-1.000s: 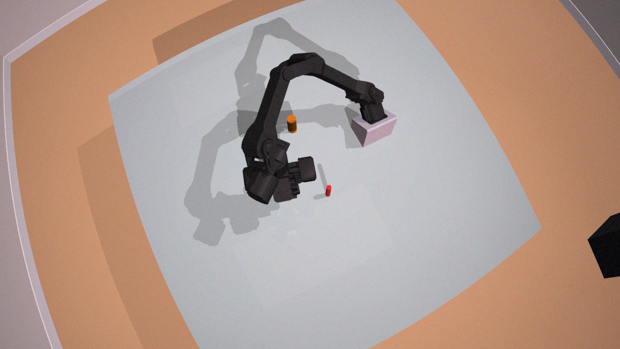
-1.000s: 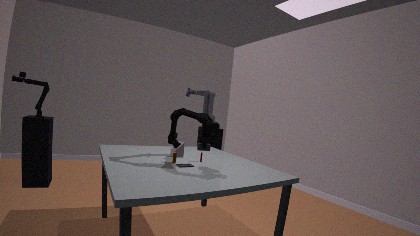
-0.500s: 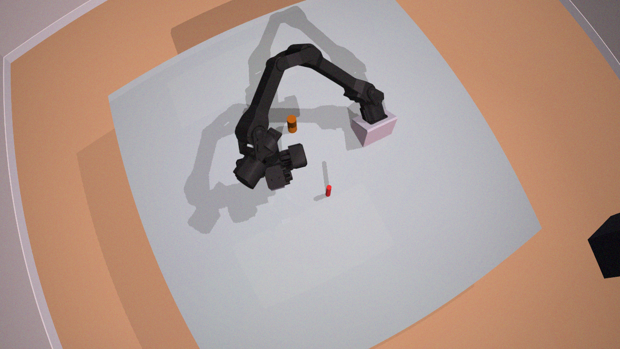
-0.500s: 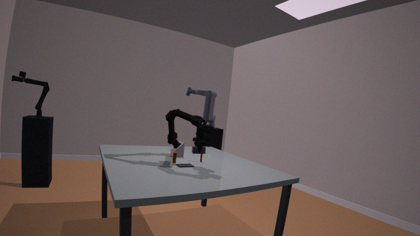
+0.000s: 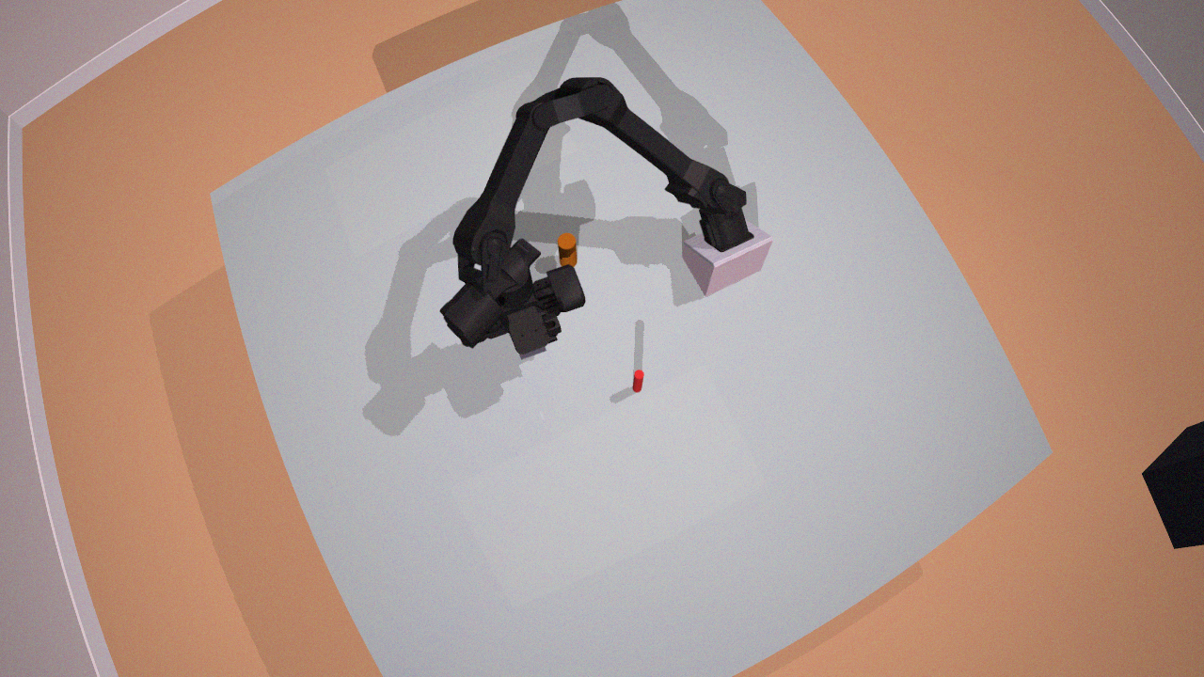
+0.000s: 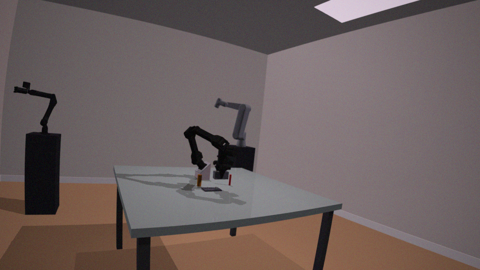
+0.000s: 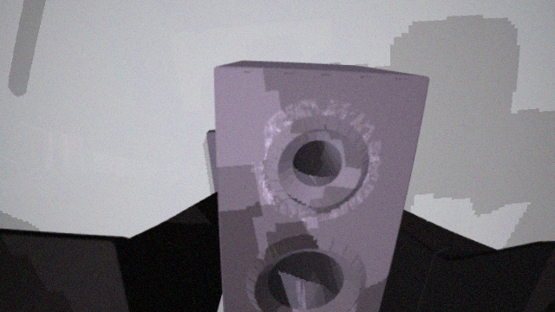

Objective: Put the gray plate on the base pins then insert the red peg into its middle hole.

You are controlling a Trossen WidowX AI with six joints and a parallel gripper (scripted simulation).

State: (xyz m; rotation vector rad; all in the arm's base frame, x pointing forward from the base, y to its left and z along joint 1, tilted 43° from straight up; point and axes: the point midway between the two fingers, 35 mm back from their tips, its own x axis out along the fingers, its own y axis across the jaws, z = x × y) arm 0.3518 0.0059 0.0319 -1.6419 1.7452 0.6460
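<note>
My gripper tip is now 10 mm past the base, 50 mm to the left of it and 80 mm above it. From my gripper tip the other things lie so: orange cylinder 120 mm behind, 100 mm to the right, 50 mm below; gray plate 30 mm above; red peg 120 mm behind, 140 mm to the left, 50 mm below.
</note>
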